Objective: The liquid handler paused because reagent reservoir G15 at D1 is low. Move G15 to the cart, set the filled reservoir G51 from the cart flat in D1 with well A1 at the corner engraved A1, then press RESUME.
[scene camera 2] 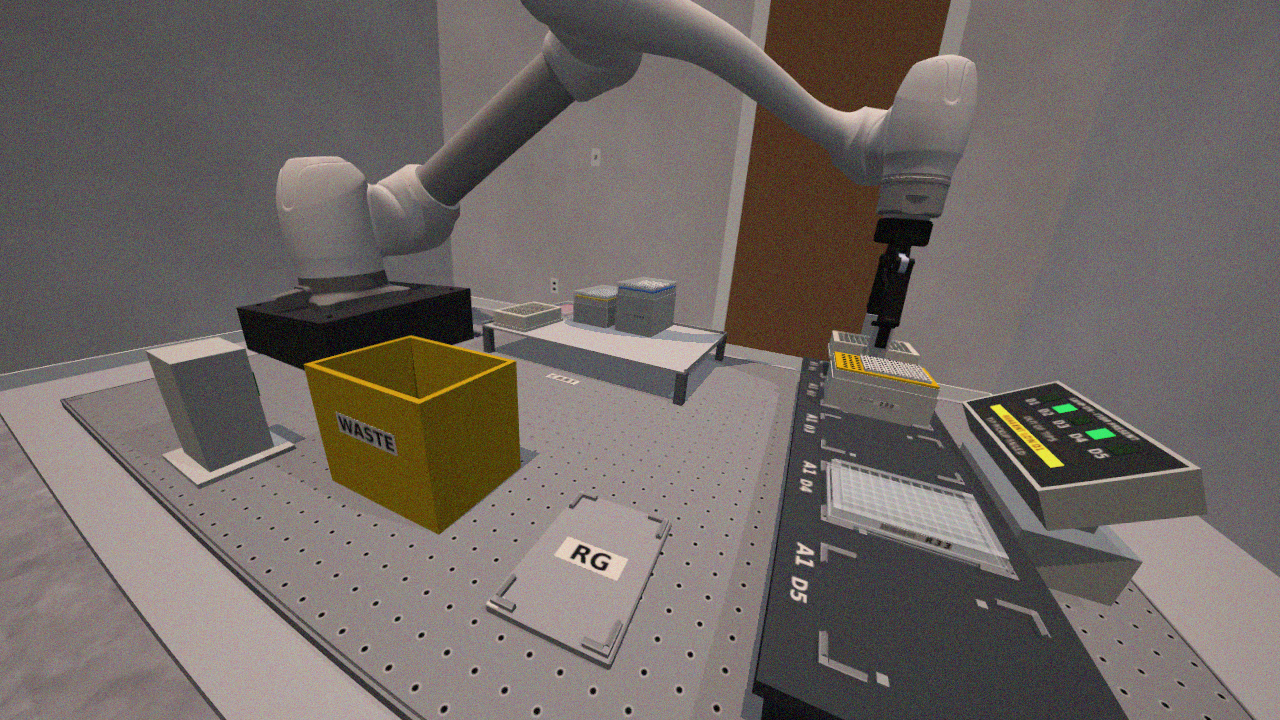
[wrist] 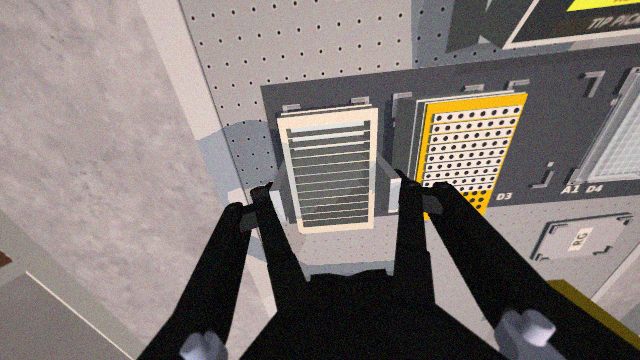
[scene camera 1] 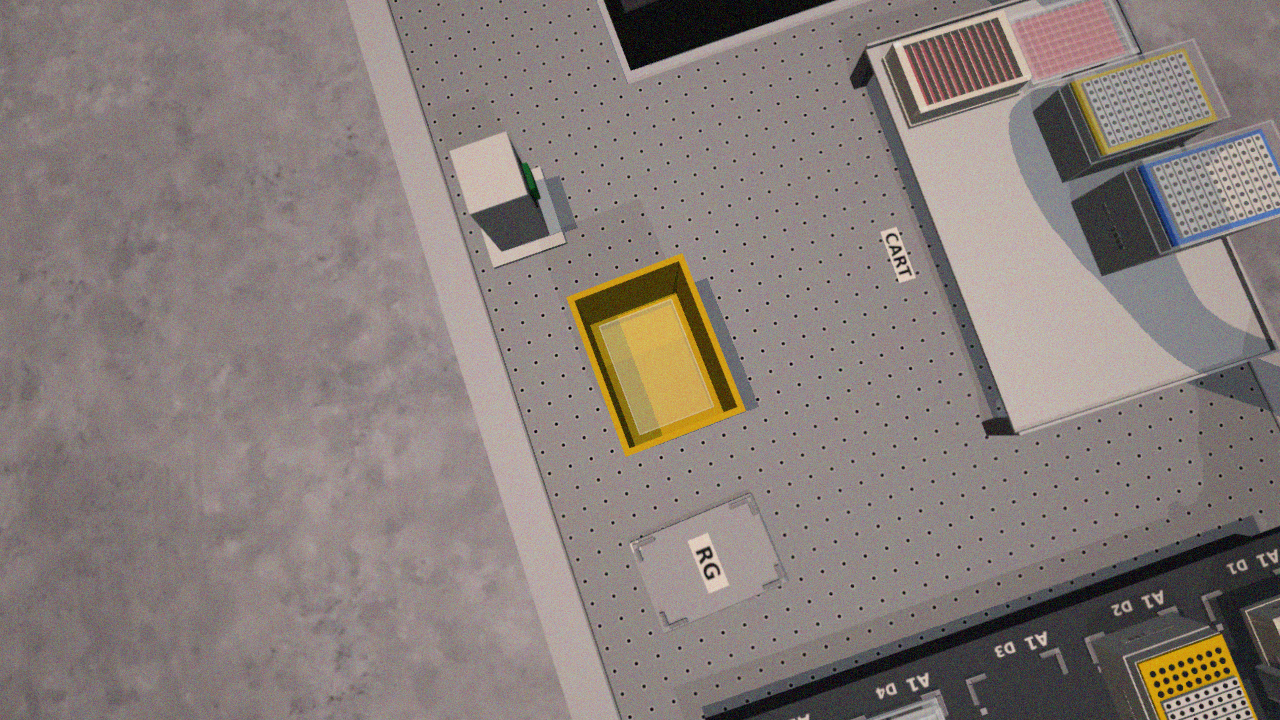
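Where they show: gripper, fingertip midpoint: (wrist: 330,167); arm's base, link origin: (scene camera 2: 349,298).
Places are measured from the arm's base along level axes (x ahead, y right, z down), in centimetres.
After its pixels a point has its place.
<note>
My gripper (wrist: 330,167) {x 98.7, y -28.8, z -0.2 cm} (scene camera 2: 882,336) is shut on the cream-rimmed, ribbed reservoir G15 (wrist: 330,165) {x 99.4, y -28.8, z -1.5 cm} (scene camera 2: 850,337) {x 95.3, y -32.2, z -2.7 cm}, gripping its two long sides. The reservoir is over slot D1 at the far end of the dark deck (scene camera 2: 895,626) {x 97.5, y 21.1, z 3.4 cm} (wrist: 559,121) {x 101.2, y -0.9, z 3.4 cm} and looks raised a little. Its edge also shows in scene camera 1 (scene camera 1: 1263,626) {x 93.4, y -24.5, z -1.9 cm}. The red-ribbed reservoir G51 (scene camera 1: 962,60) {x 32.7, y -19.3, z 0.3 cm} (scene camera 2: 526,313) {x 34.5, y -16.5, z 0.5 cm} stands at the far end of the cart (scene camera 1: 1056,340) {x 63.6, y -19.6, z 3.4 cm} (scene camera 2: 626,349) {x 58.4, y -16.5, z 3.4 cm}. The control panel (scene camera 2: 1073,439) {x 113.5, y -1.1, z -3.6 cm} with green lights sits beside the deck.
A yellow tip box (wrist: 469,134) {x 102.0, y -16.6, z -3.0 cm} (scene camera 1: 1190,680) {x 95.4, y -16.0, z -2.6 cm} (scene camera 2: 882,367) {x 98.5, y -14.7, z -3.1 cm} stands right next to D1. A clear plate (scene camera 2: 913,510) {x 99.9, y 9.5, z 2.1 cm} lies further along. The cart also bears a pink plate (scene camera 1: 1069,36) {x 32.8, y -32.5, z 2.0 cm} and two tip boxes (scene camera 1: 1146,97) {x 43.6, y -32.3, z -3.7 cm} (scene camera 1: 1217,187) {x 54.5, y -31.9, z -7.0 cm}. A yellow waste bin (scene camera 1: 626,295) {x 46.3, y 21.9, z 1.4 cm} (scene camera 2: 420,429) {x 61.8, y 26.3, z -1.7 cm}, an RG pad (scene camera 1: 752,537) {x 74.5, y 16.3, z 8.6 cm} and a grey block (scene camera 1: 487,175) {x 31.8, y 31.6, z -3.6 cm} are on the table.
</note>
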